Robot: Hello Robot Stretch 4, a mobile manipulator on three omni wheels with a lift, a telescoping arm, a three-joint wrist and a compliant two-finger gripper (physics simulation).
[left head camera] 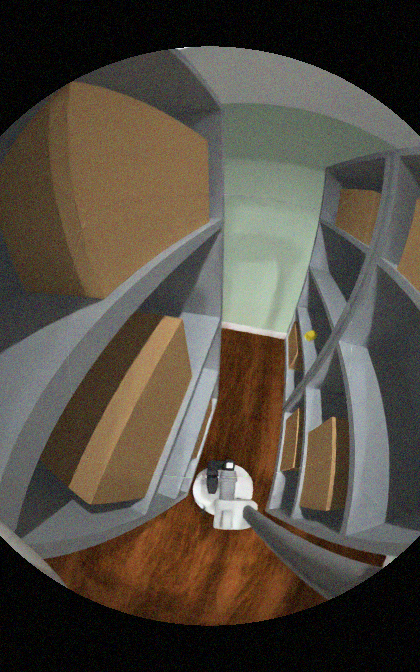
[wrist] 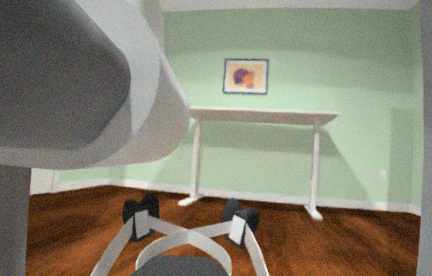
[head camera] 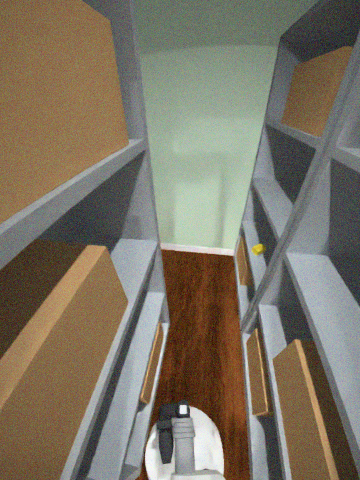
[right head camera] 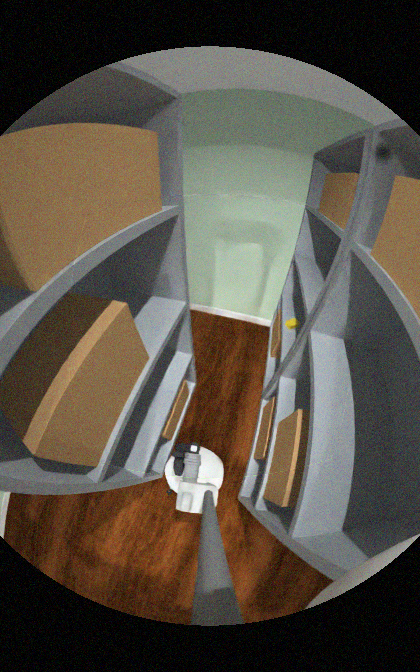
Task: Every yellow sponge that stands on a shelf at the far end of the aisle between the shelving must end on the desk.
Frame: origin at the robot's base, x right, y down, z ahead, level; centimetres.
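Where they show: gripper, between the fingertips: (wrist: pixel 191 211).
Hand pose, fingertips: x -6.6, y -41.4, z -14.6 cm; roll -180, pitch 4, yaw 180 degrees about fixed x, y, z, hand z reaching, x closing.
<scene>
After its pixels a point has its place.
A small yellow sponge (head camera: pixel 258 249) @(z 110.8, x 65.4, y -55.1 cm) (left head camera: pixel 310 335) (right head camera: pixel 292 323) sits on a lower shelf of the right-hand shelving, near the far end of the aisle. The desk (wrist: pixel 260 116) @(z -247.9, x -50.2, y -89.7 cm) stands against the green wall in the wrist view, well away from the fingers; its top is seen from below. My gripper (wrist: pixel 191 211) @(z -14.6, x -6.6, y -41.4 cm) is open, its two dark fingertips wide apart with nothing between them. It is far from the sponge. In the head views the wrist is folded over the white base, and the fingers cannot be made out there.
Left shelving (head camera: pixel 134 250) @(z 70.4, x -20.4, y -96.3 cm) and right shelving (head camera: pixel 306 270) @(z 54.1, x 54.1, y -96.3 cm) stand close on both sides of my base (head camera: pixel 205 440) @(z 4.8, x 11.1, y -18.7 cm). Brown boxes (head camera: pixel 65 360) @(z 19.6, x -22.4, y -114.8 cm) (head camera: pixel 305 410) @(z 11.7, x 42.3, y -72.3 cm) stand on their shelves. A green wall (head camera: pixel 200 150) @(z 171.2, x 22.0, y -116.5 cm) closes the aisle's far end. A framed picture (wrist: pixel 245 76) @(z -300.5, x -37.4, y -147.2 cm) hangs above the desk.
</scene>
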